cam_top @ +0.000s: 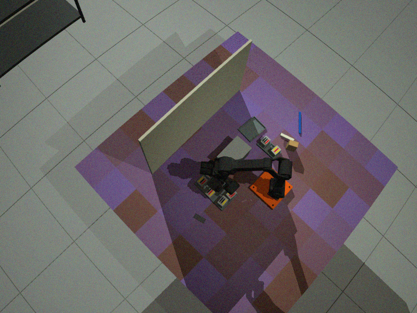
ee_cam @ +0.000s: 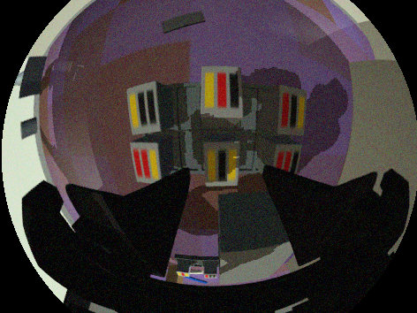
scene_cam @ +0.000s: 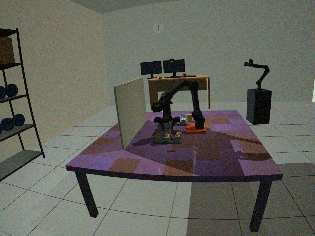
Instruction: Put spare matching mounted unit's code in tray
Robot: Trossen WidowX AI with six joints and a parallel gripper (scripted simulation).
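Right now my gripper tip is 3 cm above the grey spare. Round my gripper tip: tall white board (28 cm ahead, 19 cm to the right, 15 cm above); then dark piece (2 cm behind, 20 cm to the left, 7 cm below); then mounted unit (3 cm ahead, 15 cm to the right, 2 cm below).
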